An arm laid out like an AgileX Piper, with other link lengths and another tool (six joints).
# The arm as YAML. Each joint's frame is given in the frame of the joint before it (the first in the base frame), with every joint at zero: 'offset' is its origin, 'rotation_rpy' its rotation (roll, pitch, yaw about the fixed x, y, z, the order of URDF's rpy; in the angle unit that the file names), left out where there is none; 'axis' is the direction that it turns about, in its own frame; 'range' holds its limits. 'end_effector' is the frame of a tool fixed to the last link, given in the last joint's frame.
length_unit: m
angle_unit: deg
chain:
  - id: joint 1
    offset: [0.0, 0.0, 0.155]
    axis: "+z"
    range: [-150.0, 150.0]
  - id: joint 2
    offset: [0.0, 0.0, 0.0]
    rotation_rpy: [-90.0, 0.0, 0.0]
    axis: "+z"
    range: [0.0, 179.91]
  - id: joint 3
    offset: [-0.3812, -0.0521, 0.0]
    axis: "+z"
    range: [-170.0, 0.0]
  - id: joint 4
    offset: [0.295, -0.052, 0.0]
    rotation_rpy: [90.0, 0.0, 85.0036]
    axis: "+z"
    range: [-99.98, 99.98]
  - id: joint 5
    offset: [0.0, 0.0, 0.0]
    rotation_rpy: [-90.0, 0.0, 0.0]
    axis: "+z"
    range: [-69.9, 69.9]
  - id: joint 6
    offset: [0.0, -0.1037, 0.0]
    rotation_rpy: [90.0, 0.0, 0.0]
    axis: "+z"
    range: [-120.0, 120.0]
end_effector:
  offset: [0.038, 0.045, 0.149]
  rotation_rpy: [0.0, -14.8, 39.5]
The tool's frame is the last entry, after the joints.
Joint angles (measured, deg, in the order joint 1, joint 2, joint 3, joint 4, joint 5, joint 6), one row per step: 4.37, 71.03, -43.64, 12.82, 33.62, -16.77; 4.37, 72.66, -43.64, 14.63, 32.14, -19.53; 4.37, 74.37, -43.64, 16.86, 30.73, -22.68; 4.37, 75.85, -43.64, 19.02, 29.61, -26.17; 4.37, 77.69, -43.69, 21.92, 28.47, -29.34; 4.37, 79.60, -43.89, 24.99, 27.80, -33.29; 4.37, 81.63, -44.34, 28.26, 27.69, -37.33; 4.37, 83.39, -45.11, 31.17, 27.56, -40.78; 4.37, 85.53, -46.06, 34.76, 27.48, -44.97; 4.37, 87.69, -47.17, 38.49, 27.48, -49.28; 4.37, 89.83, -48.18, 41.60, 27.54, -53.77; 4.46, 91.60, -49.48, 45.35, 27.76, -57.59
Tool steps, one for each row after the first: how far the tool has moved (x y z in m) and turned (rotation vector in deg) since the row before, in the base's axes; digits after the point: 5 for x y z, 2 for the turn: 0.00703, 0.00263, -0.00587, -0.02, -0.16, 1.22; 0.00678, 0.00318, -0.00639, 0.10, -0.09, 1.28; 0.00524, 0.00249, -0.00599, -0.17, -0.14, 1.57; 0.00638, 0.00438, -0.00691, 0.59, 0.23, 0.86; 0.00520, 0.00429, -0.00739, 0.33, 0.38, 1.46; 0.00465, 0.00522, -0.00713, 0.54, 0.68, 1.55; 0.00680, 0.00473, -0.00381, 0.59, 0.13, 1.19; 0.00831, 0.00578, -0.00479, 0.77, 0.13, 1.38; 0.00937, 0.00600, -0.00416, 0.85, -0.07, 1.36; 0.00811, 0.00423, -0.00600, 0.26, -0.14, 1.83; 0.01020, 0.00717, -0.00075, 1.20, -0.50, 1.02
